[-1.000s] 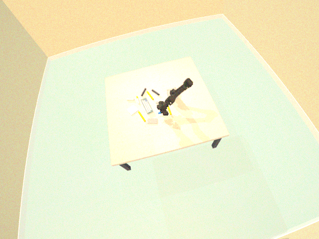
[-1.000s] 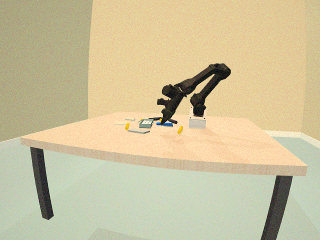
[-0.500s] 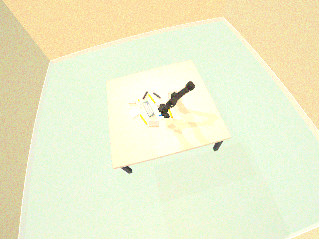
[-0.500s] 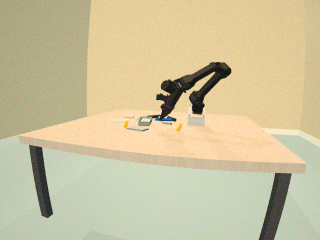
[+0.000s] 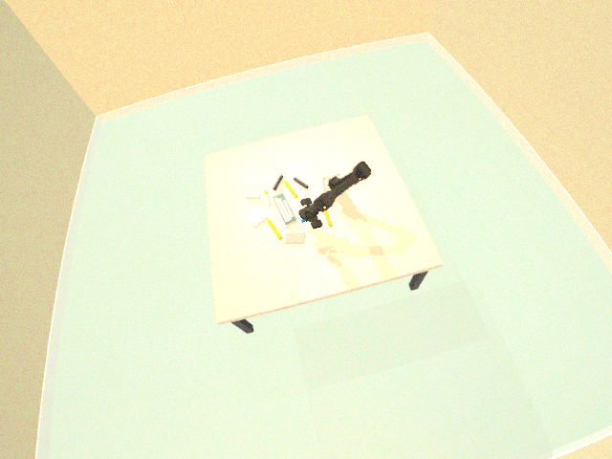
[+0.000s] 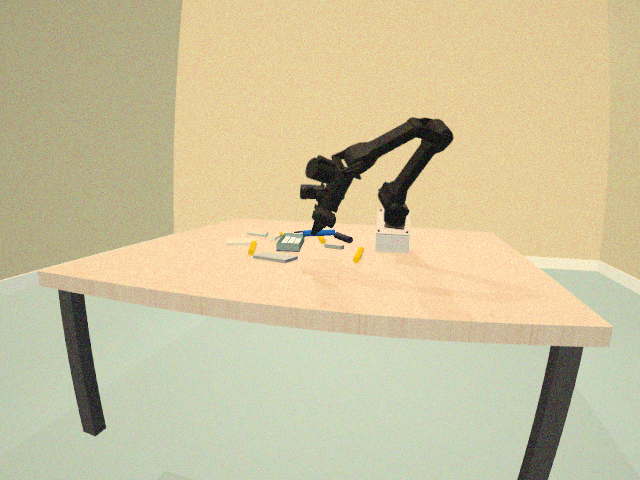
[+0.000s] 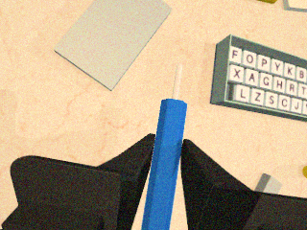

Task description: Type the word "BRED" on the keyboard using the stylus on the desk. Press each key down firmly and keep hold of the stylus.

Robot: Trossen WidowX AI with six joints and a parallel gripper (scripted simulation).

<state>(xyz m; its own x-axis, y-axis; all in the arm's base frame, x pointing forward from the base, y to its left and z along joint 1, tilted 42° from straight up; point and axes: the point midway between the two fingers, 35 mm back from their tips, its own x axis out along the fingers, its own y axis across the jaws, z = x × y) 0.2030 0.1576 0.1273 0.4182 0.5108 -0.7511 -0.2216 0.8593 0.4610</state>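
Right now the blue stylus is 10 mm ahead of my gripper tip. Round my gripper tip: white-and-yellow pen 220 mm ahead, 280 mm to the right, 60 mm below.
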